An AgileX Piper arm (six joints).
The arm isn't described. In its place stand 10 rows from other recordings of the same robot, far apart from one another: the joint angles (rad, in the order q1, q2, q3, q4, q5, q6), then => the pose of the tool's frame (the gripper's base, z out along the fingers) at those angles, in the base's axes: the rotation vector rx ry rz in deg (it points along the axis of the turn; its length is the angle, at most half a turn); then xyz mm.
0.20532, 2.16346, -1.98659, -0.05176, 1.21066, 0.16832 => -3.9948 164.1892 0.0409 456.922 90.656 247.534
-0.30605, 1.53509, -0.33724, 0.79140, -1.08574, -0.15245 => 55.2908 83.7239 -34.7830 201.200 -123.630 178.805
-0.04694, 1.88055, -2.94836, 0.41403, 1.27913, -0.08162 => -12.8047 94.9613 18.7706 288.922 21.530 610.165
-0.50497, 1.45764, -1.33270, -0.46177, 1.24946, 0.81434 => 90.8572 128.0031 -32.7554 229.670 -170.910 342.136
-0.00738, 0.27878, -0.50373, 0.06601, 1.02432, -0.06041 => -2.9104 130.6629 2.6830 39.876 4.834 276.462
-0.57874, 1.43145, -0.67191, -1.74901, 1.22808, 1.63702 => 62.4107 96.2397 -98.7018 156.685 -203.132 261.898
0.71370, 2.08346, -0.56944, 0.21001, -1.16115, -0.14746 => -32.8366 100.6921 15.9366 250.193 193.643 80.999
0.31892, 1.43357, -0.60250, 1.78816, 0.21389, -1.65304 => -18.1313 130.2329 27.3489 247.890 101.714 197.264
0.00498, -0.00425, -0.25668, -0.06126, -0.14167, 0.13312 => 1.6448 61.9468 4.2643 25.949 0.916 309.412
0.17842, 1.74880, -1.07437, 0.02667, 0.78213, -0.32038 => -40.1754 163.5411 0.5324 321.658 59.745 184.333
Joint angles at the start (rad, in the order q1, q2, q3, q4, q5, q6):
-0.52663 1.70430 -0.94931 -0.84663 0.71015 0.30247
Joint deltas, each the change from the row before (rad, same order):
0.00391 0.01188 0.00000 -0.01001 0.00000 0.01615
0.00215 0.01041 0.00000 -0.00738 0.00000 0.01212
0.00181 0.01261 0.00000 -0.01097 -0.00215 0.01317
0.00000 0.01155 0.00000 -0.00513 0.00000 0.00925
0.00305 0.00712 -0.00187 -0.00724 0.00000 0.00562
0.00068 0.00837 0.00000 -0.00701 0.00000 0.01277
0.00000 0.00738 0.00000 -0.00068 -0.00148 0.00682
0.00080 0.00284 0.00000 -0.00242 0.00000 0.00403
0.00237 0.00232 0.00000 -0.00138 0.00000 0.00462
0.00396 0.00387 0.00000 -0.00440 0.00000 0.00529
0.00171 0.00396 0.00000 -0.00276 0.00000 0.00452
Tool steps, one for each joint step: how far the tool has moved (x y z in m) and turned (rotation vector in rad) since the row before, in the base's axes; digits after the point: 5 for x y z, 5 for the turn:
0.00145 0.00014 -0.00341 -0.00025 0.00472 -0.00291
0.00099 -0.00011 -0.00305 0.00059 0.00476 -0.00299
0.00122 -0.00039 -0.00364 -0.00050 0.00566 -0.00055
0.00055 -0.00054 -0.00351 0.00251 0.00654 -0.00415
0.00132 0.00006 -0.00160 -0.00207 0.00397 0.00325
0.00053 -0.00035 -0.00245 -0.00031 0.00237 -0.00501
0.00042 -0.00018 -0.00236 0.00345 0.00149 -0.00421
0.00029 0.00003 -0.00083 -0.00015 0.00100 -0.00084
0.00057 0.00050 -0.00070 0.00026 -0.00018 -0.00045
0.00096 0.00074 -0.00110 -0.00093 0.00187 0.00264
0.00050 0.00024 -0.00118 0.00016 0.00180 -0.00008

